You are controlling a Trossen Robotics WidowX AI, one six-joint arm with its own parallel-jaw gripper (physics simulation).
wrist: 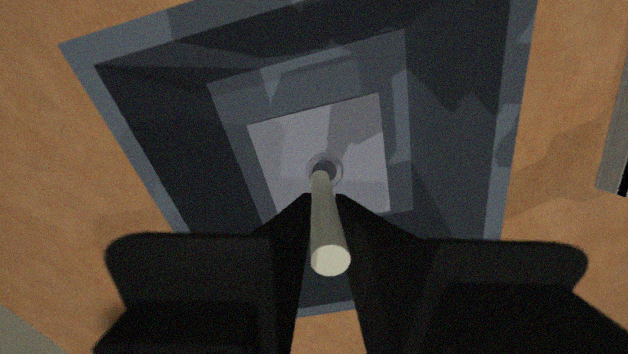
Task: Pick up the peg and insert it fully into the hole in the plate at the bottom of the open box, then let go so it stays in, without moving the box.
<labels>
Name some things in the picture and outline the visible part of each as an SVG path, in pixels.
My gripper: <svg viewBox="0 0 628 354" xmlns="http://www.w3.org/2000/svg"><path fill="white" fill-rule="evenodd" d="M336 194L335 201L351 258L346 272L367 354L628 354L628 331L572 291L588 267L588 257L583 250L568 244L551 241L434 238L422 240L388 222L346 195ZM311 193L303 193L278 213L278 215L249 234L138 232L122 236L111 242L105 250L104 260L126 311L93 346L93 353L290 354L310 237Z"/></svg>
A cream peg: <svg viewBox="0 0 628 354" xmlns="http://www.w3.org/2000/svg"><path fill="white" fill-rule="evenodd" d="M318 170L311 176L310 263L317 273L324 276L335 276L343 273L349 267L351 258L329 175L323 170Z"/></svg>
A blue-grey box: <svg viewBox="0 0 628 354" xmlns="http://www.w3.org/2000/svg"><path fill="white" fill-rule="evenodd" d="M309 237L296 318L355 310L346 270L339 275L324 276L312 268L310 263ZM56 44L173 232L249 234L278 215L246 125L358 95L379 92L391 211L375 214L422 240L431 238L500 240L538 0L192 0Z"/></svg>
A light grey plate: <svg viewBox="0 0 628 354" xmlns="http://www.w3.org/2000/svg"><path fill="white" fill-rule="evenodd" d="M379 92L358 95L246 125L277 213L280 213L303 193L311 193L311 176L318 170L328 173L334 197L336 194L344 194L374 213L391 211Z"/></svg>
</labels>
